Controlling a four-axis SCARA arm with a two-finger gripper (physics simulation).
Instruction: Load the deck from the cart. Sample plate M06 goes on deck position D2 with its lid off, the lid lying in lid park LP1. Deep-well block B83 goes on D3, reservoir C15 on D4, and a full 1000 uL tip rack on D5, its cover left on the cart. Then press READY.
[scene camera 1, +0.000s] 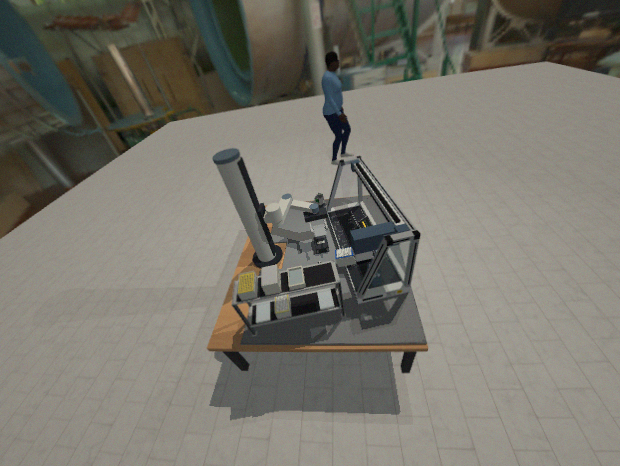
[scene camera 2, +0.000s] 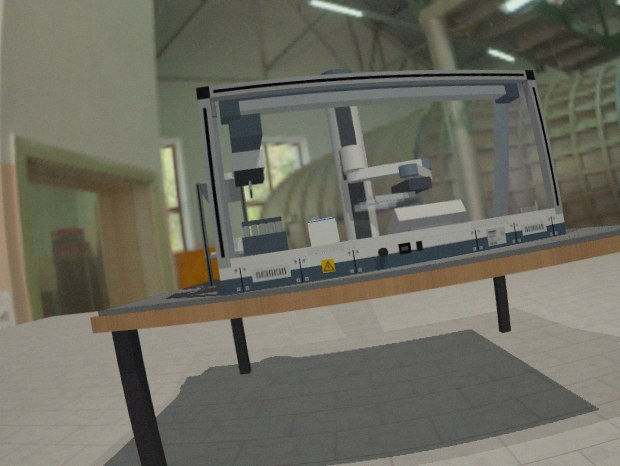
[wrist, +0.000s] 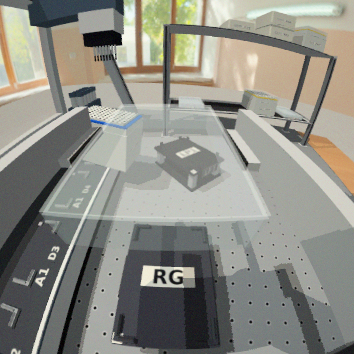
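My gripper (wrist: 161, 118) (scene camera 2: 398, 192) is shut on a clear lid (wrist: 160, 200) (scene camera 2: 376, 202), held level between the two finger pads. The lid is above the dark RG stand (wrist: 167, 315), with a gap between them. The dark stand labelled LP1 (wrist: 187, 164) (scene camera 1: 320, 244) shows through the lid, further ahead. A tip rack with a blue rim (wrist: 114, 119) (scene camera 1: 344, 253) (scene camera 2: 323, 231) stands on the deck. D3 and D4 labels show on the deck at left in the wrist view. Plate M06 cannot be made out.
The two-tier cart (wrist: 166, 70) (scene camera 1: 244, 317) holds a yellow-topped rack (scene camera 1: 246, 283), a pale block (scene camera 1: 270, 279) and a pale plate (scene camera 1: 296, 276) on top. A pipetting head (wrist: 101, 25) (scene camera 2: 246, 150) hangs inside the deck frame (scene camera 2: 546, 150). A person (scene camera 1: 331, 95) stands beyond the table.
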